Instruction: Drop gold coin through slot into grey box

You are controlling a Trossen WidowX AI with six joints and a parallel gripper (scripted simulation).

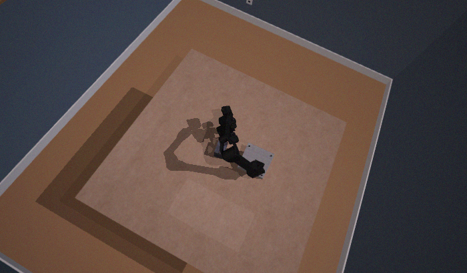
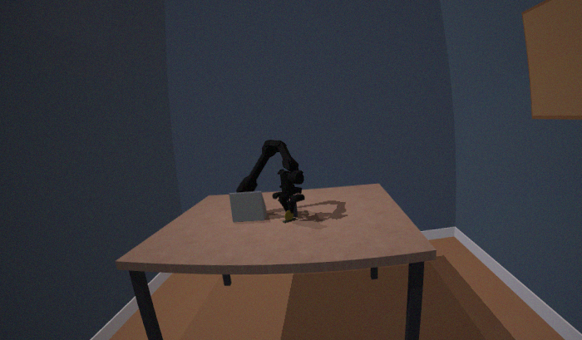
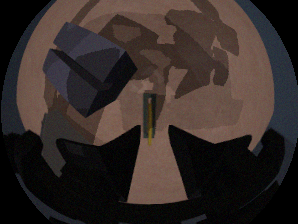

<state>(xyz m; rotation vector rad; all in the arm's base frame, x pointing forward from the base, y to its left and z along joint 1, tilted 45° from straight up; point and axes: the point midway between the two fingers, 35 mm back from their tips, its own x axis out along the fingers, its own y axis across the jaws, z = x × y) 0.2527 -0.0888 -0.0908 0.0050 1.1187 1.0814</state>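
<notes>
My gripper tip is now 20 mm above the gold coin and 10 mm past it.
</notes>
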